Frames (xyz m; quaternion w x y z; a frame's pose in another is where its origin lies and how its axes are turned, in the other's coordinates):
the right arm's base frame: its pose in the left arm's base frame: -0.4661 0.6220 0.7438 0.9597 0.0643 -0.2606 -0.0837
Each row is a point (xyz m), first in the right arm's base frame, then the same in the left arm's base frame.
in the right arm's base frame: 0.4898 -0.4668 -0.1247
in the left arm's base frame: -0.0453 0.0805 0.7988
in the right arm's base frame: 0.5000 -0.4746 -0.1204
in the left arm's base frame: -0.0398 0.0705 0.8062
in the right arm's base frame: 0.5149 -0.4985 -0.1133
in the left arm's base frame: -0.0338 0.0437 0.8155
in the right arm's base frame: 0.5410 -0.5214 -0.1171
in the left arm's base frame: -0.0126 0.0165 0.8212
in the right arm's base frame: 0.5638 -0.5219 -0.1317
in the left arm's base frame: 0.0142 0.0128 0.8198
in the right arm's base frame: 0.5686 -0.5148 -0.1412
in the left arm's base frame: 0.0240 0.0195 0.8152
